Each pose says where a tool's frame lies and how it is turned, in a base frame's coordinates. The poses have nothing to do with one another.
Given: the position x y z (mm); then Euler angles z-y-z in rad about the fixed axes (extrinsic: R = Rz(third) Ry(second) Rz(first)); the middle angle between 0 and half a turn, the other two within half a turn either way.
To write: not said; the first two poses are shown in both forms.
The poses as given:
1: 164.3, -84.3, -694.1, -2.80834, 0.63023, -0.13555
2: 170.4, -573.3, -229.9, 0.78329, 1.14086, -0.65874
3: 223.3, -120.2, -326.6, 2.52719, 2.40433, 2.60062
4: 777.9, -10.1, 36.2, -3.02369, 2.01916, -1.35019
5: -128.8, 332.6, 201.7, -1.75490, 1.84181, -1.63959
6: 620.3, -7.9, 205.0, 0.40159, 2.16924, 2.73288
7: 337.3, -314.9, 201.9, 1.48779, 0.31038, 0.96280
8: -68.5, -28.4, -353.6, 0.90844, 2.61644, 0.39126
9: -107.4, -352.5, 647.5, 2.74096, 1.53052, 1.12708
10: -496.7, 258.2, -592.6, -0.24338, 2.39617, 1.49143
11: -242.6, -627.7, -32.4, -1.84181, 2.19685, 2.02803
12: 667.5, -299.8, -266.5, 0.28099, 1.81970, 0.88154
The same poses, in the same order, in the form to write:
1: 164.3, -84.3, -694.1, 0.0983, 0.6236, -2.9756
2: 170.4, -573.3, -229.9, 0.9279, 0.8021, -0.2936
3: 223.3, -120.2, -326.6, -2.7042, -0.6142, -3.0743
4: 777.9, -10.1, 36.2, 2.0288, 0.1985, 1.5918
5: -128.8, 332.6, 201.7, 1.8424, -0.0663, 2.9759
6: 620.3, -7.9, 205.0, -2.6139, -0.8605, 1.0570
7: 337.3, -314.9, 201.9, -0.2574, 0.1754, 2.4733
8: -68.5, -28.4, -353.6, -2.9241, 0.4819, -2.6780
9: -107.4, -352.5, 647.5, -1.5262, 0.4433, -1.9906
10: -496.7, 258.2, -592.6, -2.3977, 0.0538, 1.3858
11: -242.6, -627.7, -32.4, -2.2491, -0.3658, -0.5517
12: 667.5, -299.8, -266.5, -1.8890, 0.6641, 2.0521
